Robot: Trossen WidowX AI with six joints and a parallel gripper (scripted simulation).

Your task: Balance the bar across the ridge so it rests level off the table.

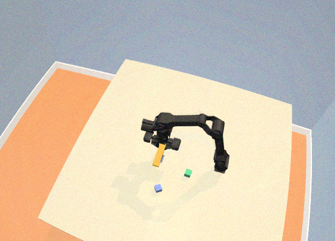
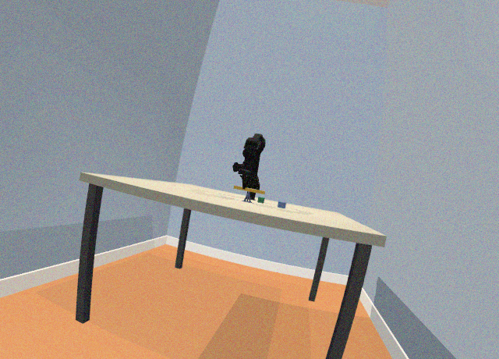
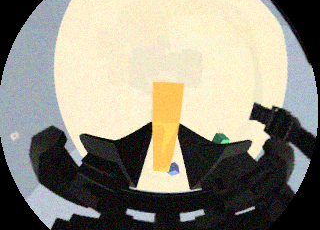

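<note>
My gripper tip is 30 mm to the right of the bar. From my gripper tip the other things lie so: green cube: 180 mm behind, 80 mm to the left, 50 mm below; blue cube: 50 mm behind, 210 mm to the left, 50 mm below.
</note>
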